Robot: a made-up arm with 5 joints.
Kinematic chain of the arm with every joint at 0, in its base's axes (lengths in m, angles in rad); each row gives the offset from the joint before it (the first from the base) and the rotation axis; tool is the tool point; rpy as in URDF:
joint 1: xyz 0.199 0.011 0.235 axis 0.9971 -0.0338 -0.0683
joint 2: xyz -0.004 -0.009 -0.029 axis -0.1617 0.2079 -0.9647
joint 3: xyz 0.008 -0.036 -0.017 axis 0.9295 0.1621 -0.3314
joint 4: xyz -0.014 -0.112 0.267 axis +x
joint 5: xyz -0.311 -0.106 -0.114 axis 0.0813 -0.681 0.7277
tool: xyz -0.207 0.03 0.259 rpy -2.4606 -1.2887 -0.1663
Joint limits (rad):
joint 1: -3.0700..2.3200
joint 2: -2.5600..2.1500
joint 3: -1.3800..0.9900
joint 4: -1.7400..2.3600
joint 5: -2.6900..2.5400
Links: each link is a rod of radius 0.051 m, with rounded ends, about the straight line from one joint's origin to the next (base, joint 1, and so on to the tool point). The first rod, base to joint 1, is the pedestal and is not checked.
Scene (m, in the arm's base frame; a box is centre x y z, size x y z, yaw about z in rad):
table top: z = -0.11
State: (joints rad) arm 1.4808 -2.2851 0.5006 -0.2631 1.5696
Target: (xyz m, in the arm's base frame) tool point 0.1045 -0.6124 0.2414
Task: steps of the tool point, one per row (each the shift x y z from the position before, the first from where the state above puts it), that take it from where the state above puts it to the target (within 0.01 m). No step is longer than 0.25 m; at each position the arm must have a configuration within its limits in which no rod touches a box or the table.
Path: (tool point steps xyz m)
1: 0.0031 -0.0838 -0.0157
2: -0.0126 -0.0836 -0.0001
3: -0.0271 -0.0771 0.0133
4: -0.0399 -0.0656 0.0240
5: -0.1022 -0.1257 -0.1151
6: -0.1534 -0.1297 -0.0388
7: -0.1814 -0.1001 0.0398
8: -0.1841 -0.0430 0.1014
9: -0.1635 0.0282 0.1333

